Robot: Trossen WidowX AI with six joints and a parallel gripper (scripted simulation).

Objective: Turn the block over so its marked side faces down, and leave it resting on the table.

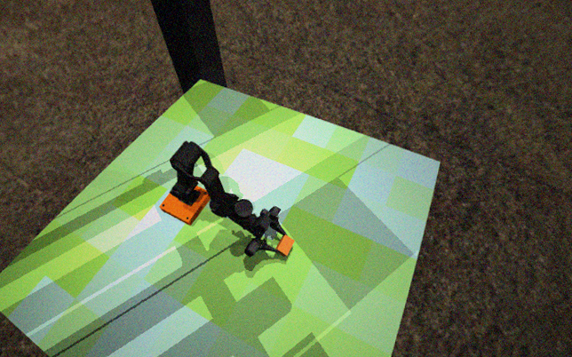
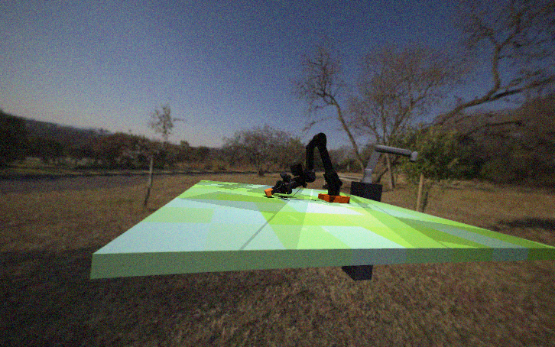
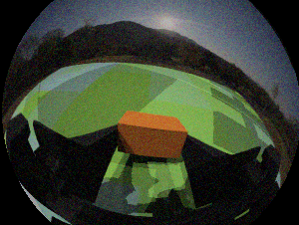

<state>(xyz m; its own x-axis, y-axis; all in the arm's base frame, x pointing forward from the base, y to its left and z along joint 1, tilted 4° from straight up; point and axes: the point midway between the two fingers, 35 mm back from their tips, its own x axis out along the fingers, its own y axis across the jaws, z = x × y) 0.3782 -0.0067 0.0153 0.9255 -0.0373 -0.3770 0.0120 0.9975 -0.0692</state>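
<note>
My gripper tip is now 10 mm above the orange block.
</note>
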